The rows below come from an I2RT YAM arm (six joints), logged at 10 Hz.
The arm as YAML. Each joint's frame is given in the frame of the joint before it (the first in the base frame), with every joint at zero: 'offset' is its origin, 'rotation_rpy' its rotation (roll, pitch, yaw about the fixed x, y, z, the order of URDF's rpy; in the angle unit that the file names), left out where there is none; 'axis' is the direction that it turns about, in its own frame. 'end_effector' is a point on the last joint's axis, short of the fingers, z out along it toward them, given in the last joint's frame.
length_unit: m
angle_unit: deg
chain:
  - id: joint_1
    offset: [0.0, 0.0, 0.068]
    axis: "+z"
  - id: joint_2
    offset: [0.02, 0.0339, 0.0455]
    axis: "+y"
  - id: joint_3
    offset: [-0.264, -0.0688, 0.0]
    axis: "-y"
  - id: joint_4
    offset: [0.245, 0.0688, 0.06]
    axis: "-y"
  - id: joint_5
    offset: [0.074, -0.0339, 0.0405]
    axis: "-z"
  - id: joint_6
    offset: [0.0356, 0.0, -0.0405]
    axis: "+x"
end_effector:
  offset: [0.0, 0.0, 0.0]
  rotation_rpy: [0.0, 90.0, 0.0]
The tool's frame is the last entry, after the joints.
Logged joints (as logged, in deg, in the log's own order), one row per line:
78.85 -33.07 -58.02 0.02 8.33 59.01
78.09 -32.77 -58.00 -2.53 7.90 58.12
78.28 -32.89 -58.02 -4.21 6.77 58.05
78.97 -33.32 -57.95 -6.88 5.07 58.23
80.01 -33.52 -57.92 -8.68 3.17 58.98
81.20 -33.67 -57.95 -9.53 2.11 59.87
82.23 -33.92 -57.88 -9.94 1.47 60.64
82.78 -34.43 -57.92 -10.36 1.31 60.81
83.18 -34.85 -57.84 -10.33 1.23 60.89
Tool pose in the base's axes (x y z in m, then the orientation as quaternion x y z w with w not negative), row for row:
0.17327 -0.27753 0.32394 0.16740 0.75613 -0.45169 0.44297
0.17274 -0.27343 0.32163 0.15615 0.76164 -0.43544 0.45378
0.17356 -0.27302 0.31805 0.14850 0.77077 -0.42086 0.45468
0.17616 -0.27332 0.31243 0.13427 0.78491 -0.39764 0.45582
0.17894 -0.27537 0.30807 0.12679 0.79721 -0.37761 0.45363
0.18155 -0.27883 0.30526 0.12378 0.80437 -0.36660 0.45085
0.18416 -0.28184 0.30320 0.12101 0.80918 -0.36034 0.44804
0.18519 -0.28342 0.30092 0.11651 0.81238 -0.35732 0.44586
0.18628 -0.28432 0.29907 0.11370 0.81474 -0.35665 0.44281
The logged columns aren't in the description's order. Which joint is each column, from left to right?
Columns, left to right: joint_2, joint_6, joint_1, joint_5, joint_4, joint_3.
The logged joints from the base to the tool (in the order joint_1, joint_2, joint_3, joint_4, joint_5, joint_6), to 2 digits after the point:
-58.02 78.85 59.01 8.33 0.02 -33.07
-58.00 78.09 58.12 7.90 -2.53 -32.77
-58.02 78.28 58.05 6.77 -4.21 -32.89
-57.95 78.97 58.23 5.07 -6.88 -33.32
-57.92 80.01 58.98 3.17 -8.68 -33.52
-57.95 81.20 59.87 2.11 -9.53 -33.67
-57.88 82.23 60.64 1.47 -9.94 -33.92
-57.92 82.78 60.81 1.31 -10.36 -34.43
-57.84 83.18 60.89 1.23 -10.33 -34.85

